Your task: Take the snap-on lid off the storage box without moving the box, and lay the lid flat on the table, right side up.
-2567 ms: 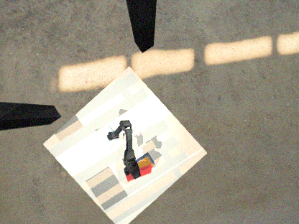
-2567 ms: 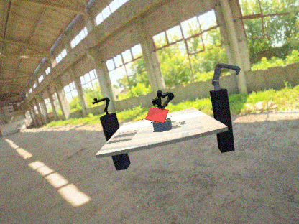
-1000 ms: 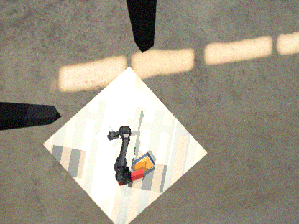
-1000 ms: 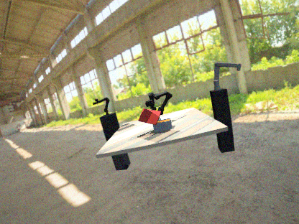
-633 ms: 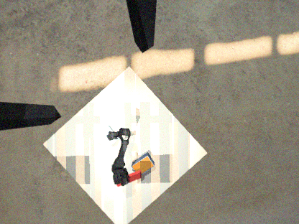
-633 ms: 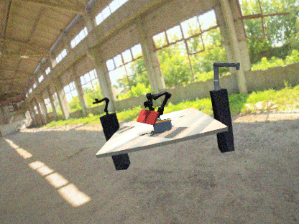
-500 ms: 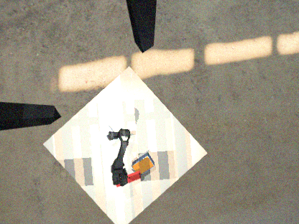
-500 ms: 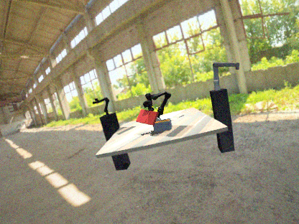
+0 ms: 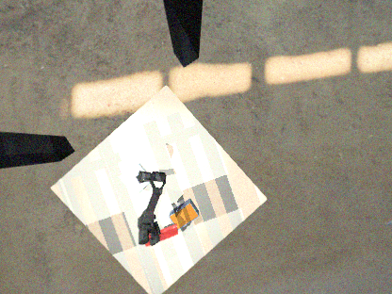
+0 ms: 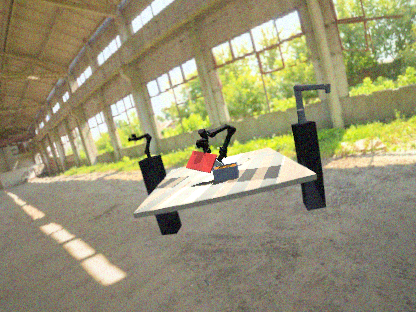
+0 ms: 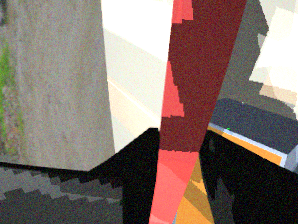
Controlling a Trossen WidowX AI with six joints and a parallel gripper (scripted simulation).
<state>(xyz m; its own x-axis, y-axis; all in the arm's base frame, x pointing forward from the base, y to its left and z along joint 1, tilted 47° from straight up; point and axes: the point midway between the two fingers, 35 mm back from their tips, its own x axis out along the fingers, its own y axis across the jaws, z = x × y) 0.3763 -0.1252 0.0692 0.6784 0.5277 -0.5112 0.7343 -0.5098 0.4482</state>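
Now: gripper tip 50 mm short of the red lid, 50 mm above it and 40 mm to the left of it. Round my gripper tip: storage box (180 mm below, 150 mm to the left, 50 mm ahead).
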